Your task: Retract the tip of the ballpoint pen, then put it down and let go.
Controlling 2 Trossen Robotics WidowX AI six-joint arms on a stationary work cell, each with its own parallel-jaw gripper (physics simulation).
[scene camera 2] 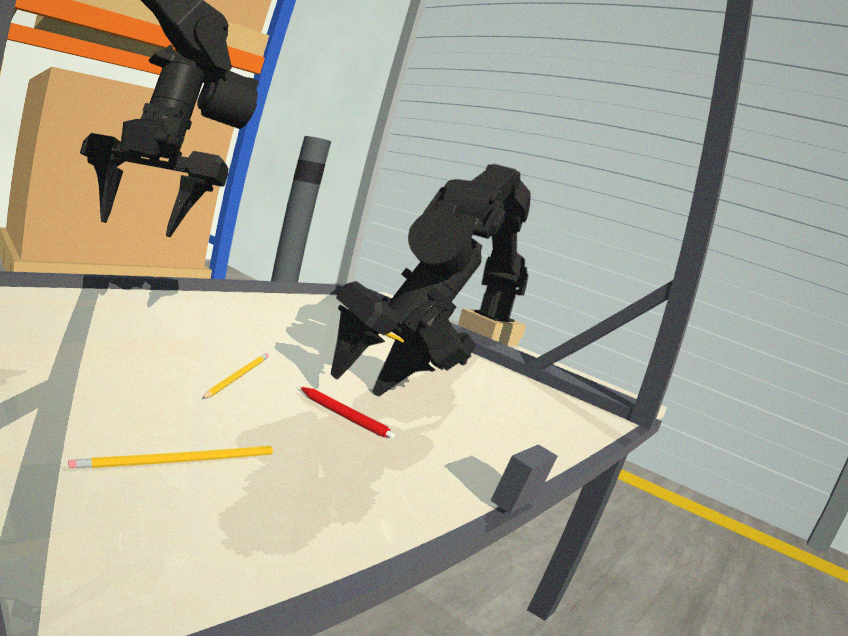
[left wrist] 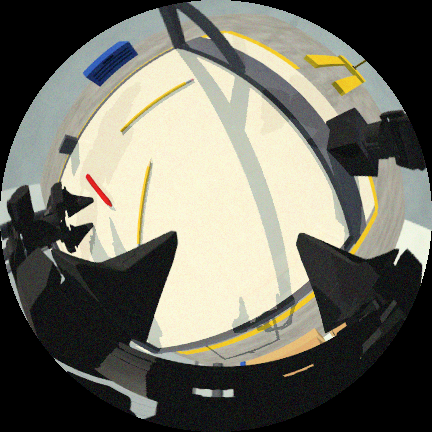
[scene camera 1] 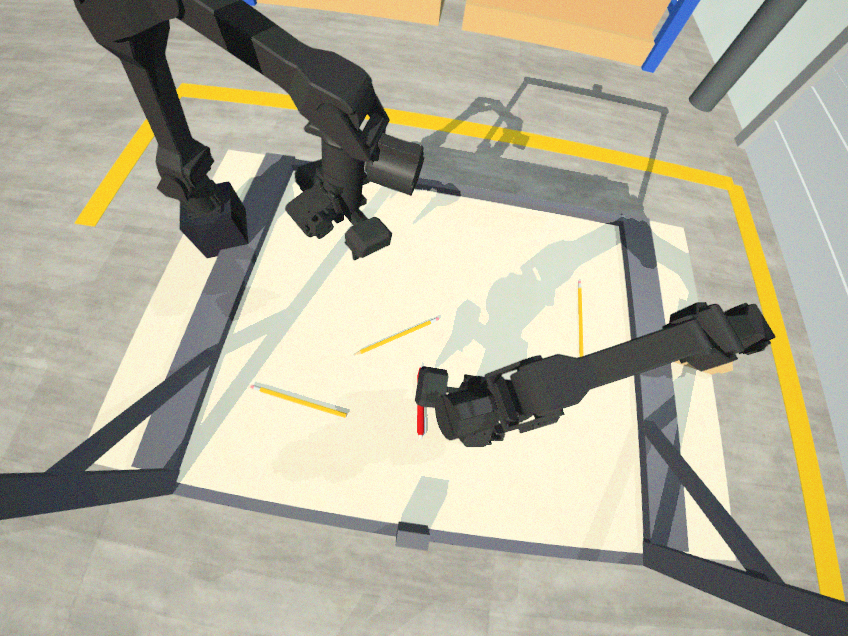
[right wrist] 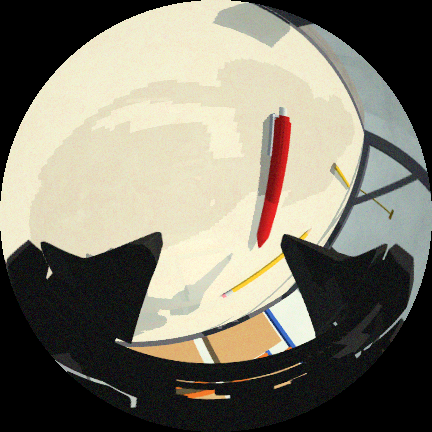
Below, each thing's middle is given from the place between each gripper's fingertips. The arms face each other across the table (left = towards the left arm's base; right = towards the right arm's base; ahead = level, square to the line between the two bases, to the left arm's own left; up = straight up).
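Labels:
From my left hand, the red ballpoint pen (scene camera 2: 372,425) is 210 mm behind, 200 mm to the right and 140 mm below. The tan block (scene camera 2: 509,333) is 40 mm ahead of my left hand, 770 mm to the right of it and 120 mm below it. As for the small grey block (scene camera 2: 526,472), it is 430 mm behind my left hand, 240 mm to the right of it and 120 mm below it.
Measured from my right hand, the red ballpoint pen is 40 mm to the left, 40 mm behind and 10 mm below. The tan block is 530 mm to the right of my right hand, 220 mm ahead of it and 10 mm above it, and the small grey block is 250 mm behind my right hand, 10 mm to the left of it and 10 mm above it.

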